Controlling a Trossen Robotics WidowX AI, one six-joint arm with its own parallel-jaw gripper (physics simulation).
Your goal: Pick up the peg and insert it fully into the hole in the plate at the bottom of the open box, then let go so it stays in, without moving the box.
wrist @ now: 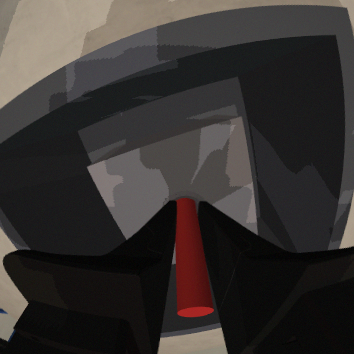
The picture shows: my gripper, a red peg, a dark grey box and a light grey plate.
